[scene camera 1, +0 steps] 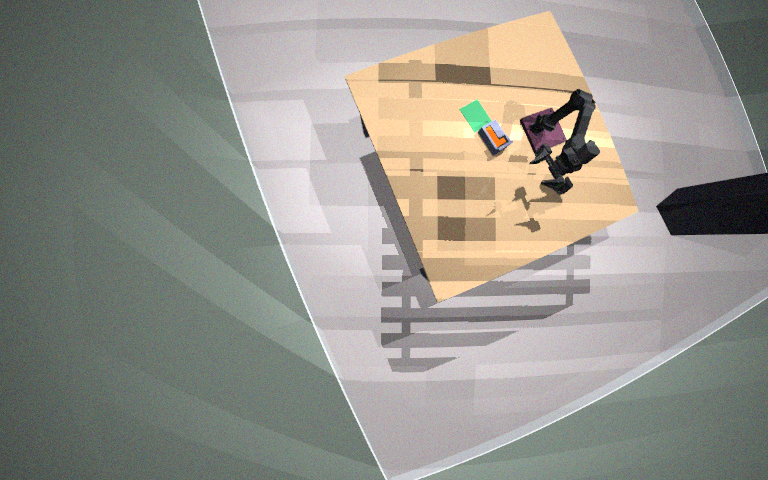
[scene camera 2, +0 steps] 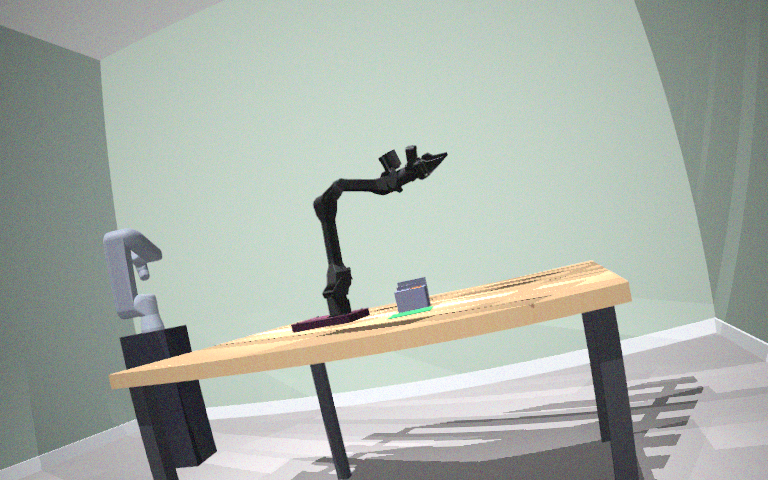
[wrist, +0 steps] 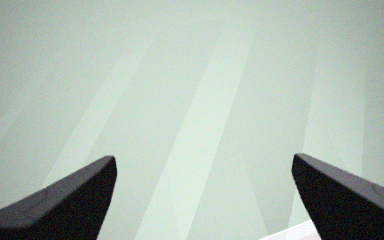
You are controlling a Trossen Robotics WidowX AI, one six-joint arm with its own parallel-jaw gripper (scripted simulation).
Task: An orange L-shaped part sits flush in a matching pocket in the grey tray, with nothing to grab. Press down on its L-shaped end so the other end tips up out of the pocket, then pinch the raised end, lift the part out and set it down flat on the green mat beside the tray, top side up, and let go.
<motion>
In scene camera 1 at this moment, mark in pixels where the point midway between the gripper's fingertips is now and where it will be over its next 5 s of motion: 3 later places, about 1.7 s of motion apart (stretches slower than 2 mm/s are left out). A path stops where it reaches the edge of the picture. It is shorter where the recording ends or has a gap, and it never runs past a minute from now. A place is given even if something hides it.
My gripper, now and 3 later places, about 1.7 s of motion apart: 535,172; 504,145; 502,149; 499,129
</motion>
